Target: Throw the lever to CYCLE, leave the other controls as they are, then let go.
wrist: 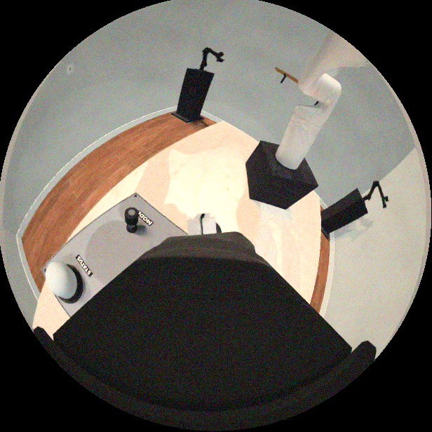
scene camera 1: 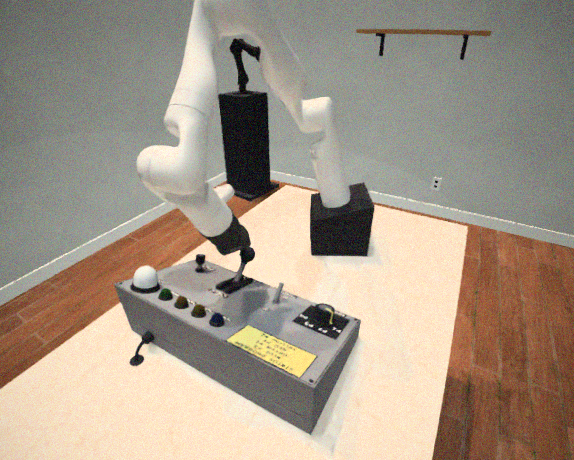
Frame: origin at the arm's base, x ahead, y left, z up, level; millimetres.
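Seen in the pictures: gripper, fingertip midpoint: point(scene camera 1: 242, 245); arm's base at its link origin: point(scene camera 1: 335, 201).
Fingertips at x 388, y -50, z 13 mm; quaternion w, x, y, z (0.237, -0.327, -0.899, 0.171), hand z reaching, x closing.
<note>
Pixels of each thing's top centre, then the offset from my fingertips to it. "*": a spot on its surface instead.
- lever at its top centre: point(scene camera 1: 239, 262) 33 mm ahead, 20 mm left, 27 mm down
- small black knob at its top centre: point(scene camera 1: 199, 254) 64 mm ahead, 97 mm right, 36 mm down
- white dome at a spot on its surface: point(scene camera 1: 145, 278) * 232 mm ahead, 65 mm right, 10 mm up
- grey toggle at its top centre: point(scene camera 1: 278, 285) 27 mm ahead, 140 mm left, 42 mm down
- rotary dial at its top centre: point(scene camera 1: 324, 306) 19 mm ahead, 260 mm left, 44 mm down
- yellow note at a spot on its surface: point(scene camera 1: 272, 351) * 187 mm ahead, 255 mm left, 25 mm down
The lever point(scene camera 1: 243, 266) has a black ball knob and a grey shaft, and rises from a dark slot on the grey console point(scene camera 1: 210, 352) point(wrist: 107, 245). It leans to the upper right in the scene view; its position labels are unreadable. My black gripper point(scene camera 1: 237, 246) is shut, down at the knob and apparently touching it on the left; the fingertips are hard to make out. The knob shows as a whole ball beside the gripper, not between its fingers. In the wrist view the dark gripper body point(wrist: 210, 245) hides the fingers and most of the lever, with a dark bit of knob point(wrist: 218, 227) at its edge.
The console also bears a small black knob point(scene camera 1: 200, 261) point(wrist: 132, 219), a white dome point(scene camera 1: 145, 278) point(wrist: 63, 281), several coloured buttons point(scene camera 1: 181, 302), a grey toggle point(scene camera 1: 278, 294), a rotary dial point(scene camera 1: 325, 315) and a yellow note point(scene camera 1: 272, 351). The black arm base point(scene camera 1: 341, 230) point(wrist: 280, 175) stands behind.
</note>
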